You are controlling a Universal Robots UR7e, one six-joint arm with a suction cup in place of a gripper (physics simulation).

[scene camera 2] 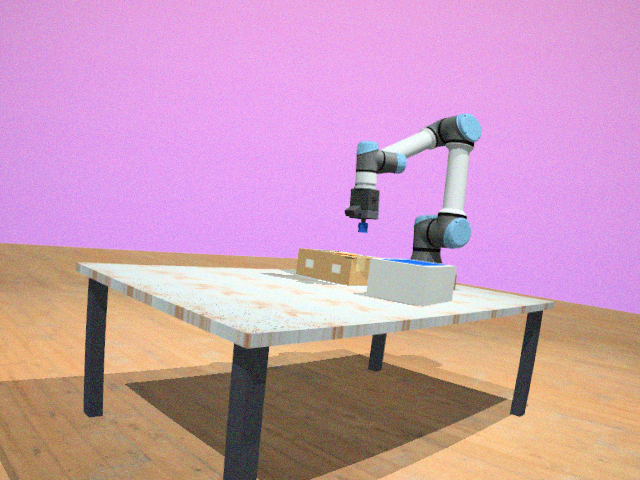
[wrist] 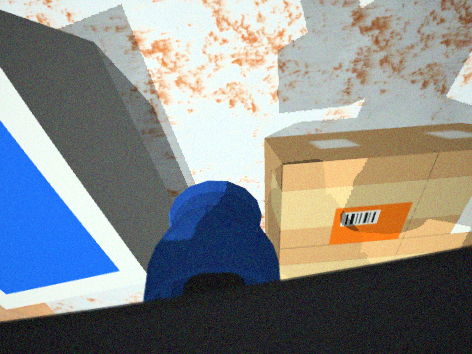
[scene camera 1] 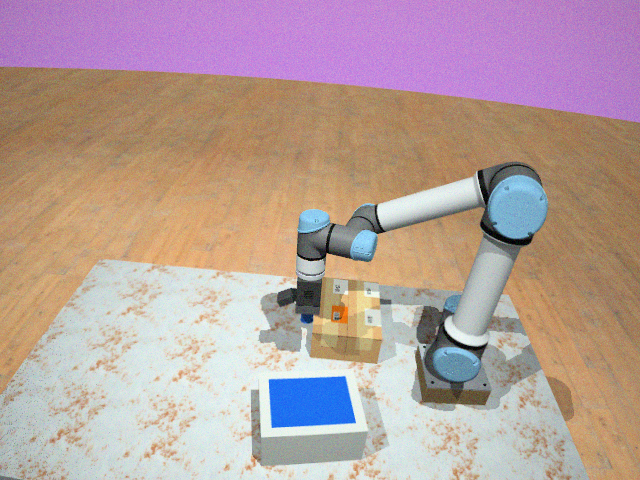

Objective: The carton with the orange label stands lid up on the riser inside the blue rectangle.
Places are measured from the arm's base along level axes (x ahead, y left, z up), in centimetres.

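Pixels of known places: hand, tool point: (scene camera 2: 362, 232) (wrist: 216, 222) (scene camera 1: 306, 319).
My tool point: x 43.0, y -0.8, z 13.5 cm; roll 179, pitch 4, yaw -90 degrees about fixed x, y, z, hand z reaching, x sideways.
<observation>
Behind a point stands the place of what it marks.
The carton with the orange label (scene camera 1: 330, 328) {x 35.7, y -8.3, z 4.2 cm} (scene camera 2: 347, 274) {x 41.0, y -7.1, z -2.2 cm} (wrist: 310, 200) {x 36.9, y -8.6, z 4.2 cm} stands lid up on the table, at the front left of a tight block of cartons in scene camera 1. Its orange label (scene camera 1: 343, 308) {x 31.6, y -18.1, z 4.2 cm} (wrist: 390, 220) {x 33.1, y -17.5, z 4.2 cm} faces up. The grey-white riser (scene camera 1: 310, 446) {x 40.0, y 30.8, z 1.2 cm} (scene camera 2: 410, 283) {x 52.2, y 27.4, z 0.1 cm} (wrist: 86, 210) {x 39.7, y 11.7, z 5.9 cm} stands apart from it, nearer scene camera 1, with the blue rectangle (scene camera 1: 311, 401) {x 40.4, y 21.0, z 5.9 cm} (scene camera 2: 413, 262) {x 42.8, y 21.4, z 5.9 cm} (wrist: 40, 225) {x 38.6, y 16.7, z 5.9 cm} bare on top. My gripper, a blue suction cup (scene camera 1: 306, 319) (scene camera 2: 362, 230) (wrist: 215, 210), is open, with suction off. It hangs in the air above carton height and carries nothing.
Other cartons with white labels (scene camera 1: 372, 317) {x 22.6, y -14.6, z 4.2 cm} (scene camera 1: 370, 289) {x 22.2, y -29.2, z 4.1 cm} (scene camera 1: 339, 286) {x 32.7, y -29.8, z 4.0 cm} stand against the orange-labelled one, beside and behind it in scene camera 1. The arm's base block (scene camera 1: 454, 396) {x -0.3, y 9.4, z -2.9 cm} stands at the right on the marbled table (scene camera 1: 129, 361) {x 94.5, y 2.5, z -6.1 cm} (scene camera 2: 206, 294) {x 110.3, y 5.7, z -6.1 cm}.
</observation>
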